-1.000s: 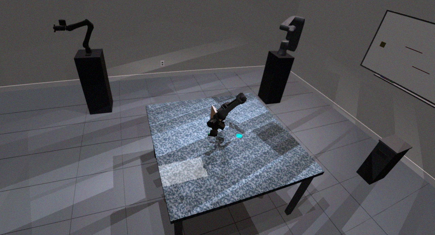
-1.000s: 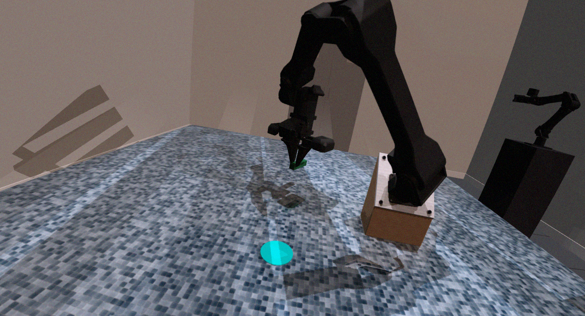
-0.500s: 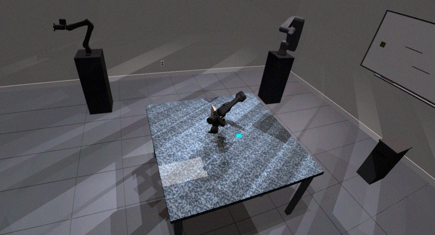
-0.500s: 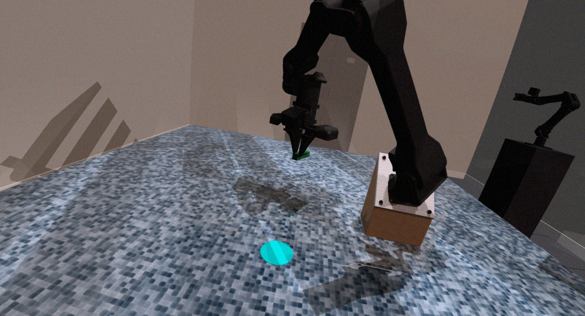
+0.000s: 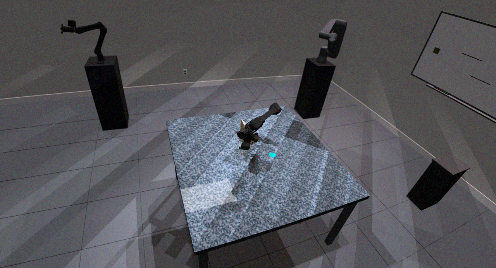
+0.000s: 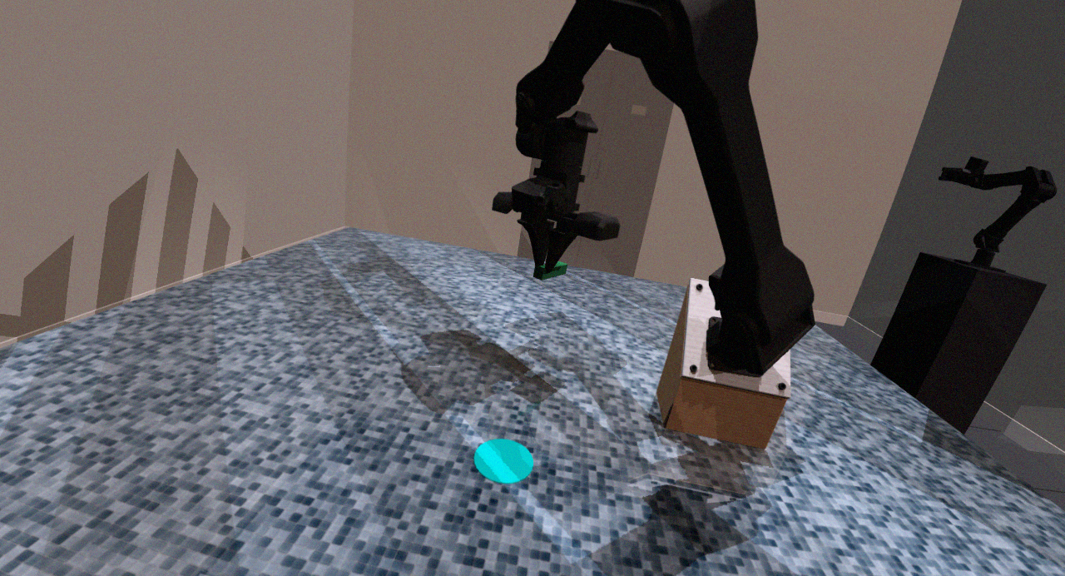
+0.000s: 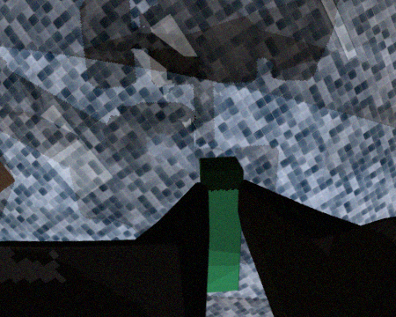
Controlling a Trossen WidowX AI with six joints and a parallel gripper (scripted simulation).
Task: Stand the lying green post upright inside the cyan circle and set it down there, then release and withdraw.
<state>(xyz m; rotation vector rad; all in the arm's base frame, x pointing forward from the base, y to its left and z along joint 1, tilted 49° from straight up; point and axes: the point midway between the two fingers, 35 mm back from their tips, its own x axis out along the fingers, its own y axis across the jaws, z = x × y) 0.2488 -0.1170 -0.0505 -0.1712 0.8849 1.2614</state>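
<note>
Now: gripper tip 1 cm past the green post and 2 cm to the left of it. Also, from my gripper tip: cyan circle 1 cm behind, 25 cm to the left, 13 cm below.
</note>
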